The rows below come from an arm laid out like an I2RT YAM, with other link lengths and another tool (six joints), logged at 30 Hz.
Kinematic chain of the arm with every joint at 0, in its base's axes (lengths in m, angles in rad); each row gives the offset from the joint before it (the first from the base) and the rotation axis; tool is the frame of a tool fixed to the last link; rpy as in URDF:
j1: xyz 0 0 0.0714 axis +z
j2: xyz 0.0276 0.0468 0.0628 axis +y
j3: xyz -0.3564 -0.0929 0 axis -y
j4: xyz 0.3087 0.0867 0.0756 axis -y
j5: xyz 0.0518 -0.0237 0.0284 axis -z
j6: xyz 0.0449 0 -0.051 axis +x
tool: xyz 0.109 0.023 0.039 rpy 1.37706 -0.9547 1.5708
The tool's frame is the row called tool.
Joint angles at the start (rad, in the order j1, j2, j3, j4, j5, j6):
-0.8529, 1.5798, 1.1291, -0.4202, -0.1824, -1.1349
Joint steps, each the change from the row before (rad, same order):
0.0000, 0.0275, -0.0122, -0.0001, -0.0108, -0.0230
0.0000, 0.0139, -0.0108, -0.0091, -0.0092, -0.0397
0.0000, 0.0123, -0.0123, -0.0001, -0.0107, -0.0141
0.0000, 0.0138, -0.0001, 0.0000, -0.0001, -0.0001
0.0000, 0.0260, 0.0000, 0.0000, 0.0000, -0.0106
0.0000, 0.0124, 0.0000, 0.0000, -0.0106, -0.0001
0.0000, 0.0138, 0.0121, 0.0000, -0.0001, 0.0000
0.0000, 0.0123, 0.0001, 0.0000, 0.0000, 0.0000
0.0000, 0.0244, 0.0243, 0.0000, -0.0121, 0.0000
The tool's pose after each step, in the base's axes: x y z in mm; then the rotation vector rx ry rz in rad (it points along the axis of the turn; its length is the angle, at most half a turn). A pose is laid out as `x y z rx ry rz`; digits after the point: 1 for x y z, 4 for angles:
361.3 -276.0 241.1 2.0492 1.0992 0.5464
358.9 -271.7 229.6 2.0543 1.1553 0.5423
357.9 -268.4 220.0 2.0670 1.1814 0.5489
358.7 -269.2 214.3 2.0804 1.1863 0.5474
359.6 -270.5 203.3 2.0980 1.2066 0.5419
361.0 -269.8 198.8 2.1086 1.2131 0.5539
363.9 -273.1 197.6 2.1102 1.2137 0.5538
364.4 -273.7 192.5 2.1221 1.2178 0.5524
371.0 -278.6 192.0 2.1207 1.2202 0.5678

